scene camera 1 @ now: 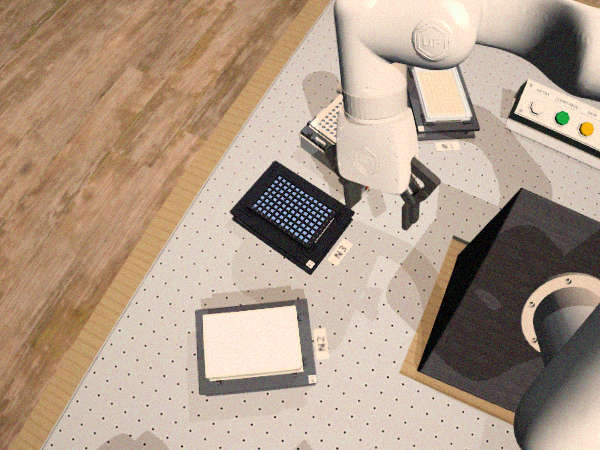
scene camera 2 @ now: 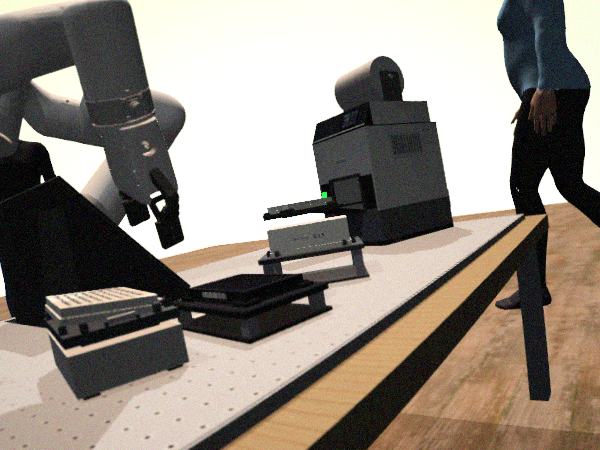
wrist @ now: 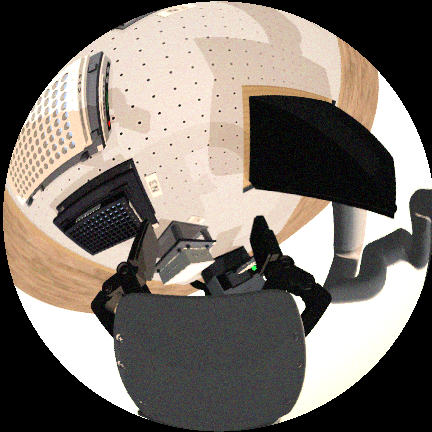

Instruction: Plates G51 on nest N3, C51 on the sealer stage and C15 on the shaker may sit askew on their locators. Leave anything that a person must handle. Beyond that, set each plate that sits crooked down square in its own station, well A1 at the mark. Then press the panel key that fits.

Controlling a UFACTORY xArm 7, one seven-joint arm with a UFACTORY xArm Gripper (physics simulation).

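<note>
My gripper (scene camera 1: 381, 207) (scene camera 2: 154, 227) (wrist: 201, 230) is open and empty, high above the table beside nest N3. Black plate G51 (scene camera 1: 295, 210) (scene camera 2: 247, 286) (wrist: 107, 225) sits on nest N3 (scene camera 1: 311, 266); its top looks slightly sloped in scene camera 2. White plate C15 (scene camera 1: 330, 120) (scene camera 2: 105, 300) (wrist: 50, 125) looks tilted on the shaker (scene camera 1: 317, 145) (scene camera 2: 120, 355); the arm partly hides it in scene camera 1. The sealer stage (scene camera 2: 300, 206) sticks out of the sealer (scene camera 2: 400, 165); plate C51 cannot be made out. The panel (scene camera 1: 525, 116) shows white, green and amber keys.
A pale plate (scene camera 1: 252, 342) (scene camera 2: 309, 235) (wrist: 185, 265) is on nest N2 (scene camera 1: 257, 387). A lidded plate (scene camera 1: 442, 95) is on another nest, beside the arm. The black pedestal (scene camera 1: 500, 275) (scene camera 2: 65, 250) (wrist: 315, 150) stands near the gripper. A person (scene camera 2: 545, 100) stands beyond the table.
</note>
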